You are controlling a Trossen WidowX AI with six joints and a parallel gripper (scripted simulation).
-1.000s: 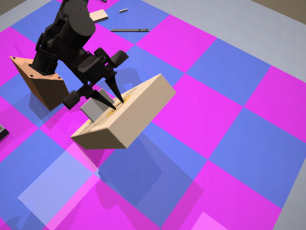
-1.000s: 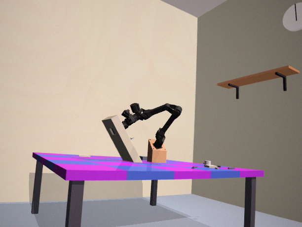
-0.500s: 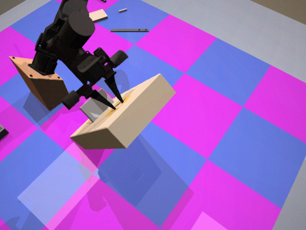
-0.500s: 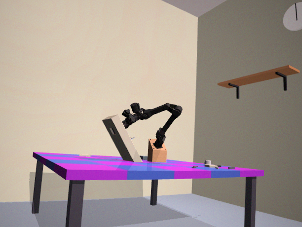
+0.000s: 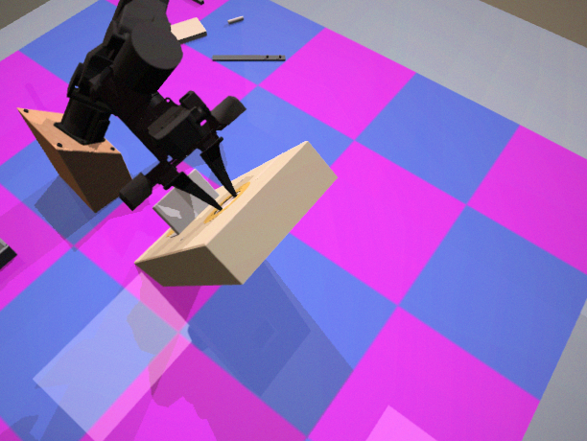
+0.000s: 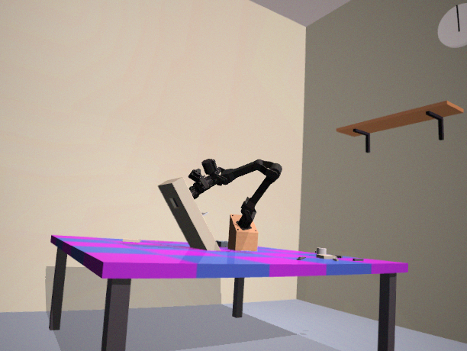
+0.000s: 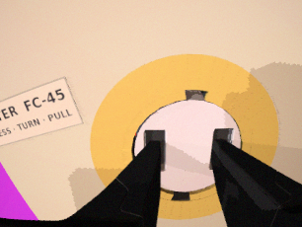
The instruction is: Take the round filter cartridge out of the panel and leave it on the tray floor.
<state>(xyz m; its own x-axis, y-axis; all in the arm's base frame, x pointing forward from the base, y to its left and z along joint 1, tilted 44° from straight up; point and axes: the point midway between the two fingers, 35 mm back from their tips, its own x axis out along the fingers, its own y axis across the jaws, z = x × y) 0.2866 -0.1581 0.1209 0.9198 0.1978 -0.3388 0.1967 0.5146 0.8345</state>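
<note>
Now: the round filter cartridge 10 mm ahead of my gripper tip and 10 mm below it. Round my gripper tip: grey tray 450 mm behind, 240 mm to the right, 230 mm below; then service panel 30 mm behind, 80 mm below.
</note>
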